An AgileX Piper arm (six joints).
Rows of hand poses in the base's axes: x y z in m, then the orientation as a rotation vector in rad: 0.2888 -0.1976 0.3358 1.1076 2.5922 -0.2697; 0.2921 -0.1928 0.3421 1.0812 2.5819 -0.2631; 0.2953 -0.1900 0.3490 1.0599 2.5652 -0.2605; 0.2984 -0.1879 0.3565 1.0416 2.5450 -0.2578; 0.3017 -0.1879 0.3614 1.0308 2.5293 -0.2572; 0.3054 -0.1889 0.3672 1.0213 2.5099 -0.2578; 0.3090 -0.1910 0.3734 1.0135 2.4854 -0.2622; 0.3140 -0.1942 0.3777 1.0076 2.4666 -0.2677; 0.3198 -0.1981 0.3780 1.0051 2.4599 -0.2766; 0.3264 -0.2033 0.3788 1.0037 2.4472 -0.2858; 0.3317 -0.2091 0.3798 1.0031 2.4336 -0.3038; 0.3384 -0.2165 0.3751 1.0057 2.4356 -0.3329
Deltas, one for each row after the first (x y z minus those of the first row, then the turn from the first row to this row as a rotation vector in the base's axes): 0.0033 0.0048 0.0063 -0.0064 -0.0177 0.0164; 0.0065 0.0076 0.0132 -0.0165 -0.0382 0.0278; 0.0096 0.0097 0.0207 -0.0271 -0.0609 0.0367; 0.0129 0.0097 0.0256 -0.0354 -0.0772 0.0412; 0.0166 0.0087 0.0314 -0.0456 -0.0960 0.0439; 0.0202 0.0066 0.0376 -0.0598 -0.1173 0.0440; 0.0252 0.0034 0.0419 -0.0720 -0.1329 0.0437; 0.0310 -0.0005 0.0422 -0.0807 -0.1360 0.0431; 0.0376 -0.0057 0.0430 -0.0918 -0.1438 0.0404; 0.0429 -0.0115 0.0440 -0.1085 -0.1489 0.0359; 0.0496 -0.0189 0.0393 -0.1251 -0.1355 0.0309
